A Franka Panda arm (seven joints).
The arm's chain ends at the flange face. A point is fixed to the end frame.
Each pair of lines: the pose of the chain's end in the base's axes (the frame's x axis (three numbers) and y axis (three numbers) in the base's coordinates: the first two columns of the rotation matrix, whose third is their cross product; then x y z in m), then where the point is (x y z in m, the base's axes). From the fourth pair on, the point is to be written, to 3 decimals.
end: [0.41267, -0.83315, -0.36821, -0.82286, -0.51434, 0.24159, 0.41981, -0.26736, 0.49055]
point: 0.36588 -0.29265 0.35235
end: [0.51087, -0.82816, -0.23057, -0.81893, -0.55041, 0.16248, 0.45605, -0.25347, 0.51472]
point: 0.42518 -0.29303 0.37285
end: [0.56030, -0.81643, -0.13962, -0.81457, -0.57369, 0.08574, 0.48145, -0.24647, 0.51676]
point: 0.46873 -0.29162 0.37377
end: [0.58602, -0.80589, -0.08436, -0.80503, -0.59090, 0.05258, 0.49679, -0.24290, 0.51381]
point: 0.494 -0.292 0.372
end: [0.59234, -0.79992, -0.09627, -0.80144, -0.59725, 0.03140, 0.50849, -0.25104, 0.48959]
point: 0.507 -0.297 0.346
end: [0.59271, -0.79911, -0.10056, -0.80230, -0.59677, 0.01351, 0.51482, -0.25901, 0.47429]
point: 0.515 -0.303 0.330
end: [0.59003, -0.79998, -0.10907, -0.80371, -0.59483, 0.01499, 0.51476, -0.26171, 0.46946]
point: 0.514 -0.305 0.325
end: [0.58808, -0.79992, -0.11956, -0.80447, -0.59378, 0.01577, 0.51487, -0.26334, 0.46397]
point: 0.513 -0.305 0.319
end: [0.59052, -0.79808, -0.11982, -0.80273, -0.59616, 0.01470, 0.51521, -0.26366, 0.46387]
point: 0.514 -0.305 0.319
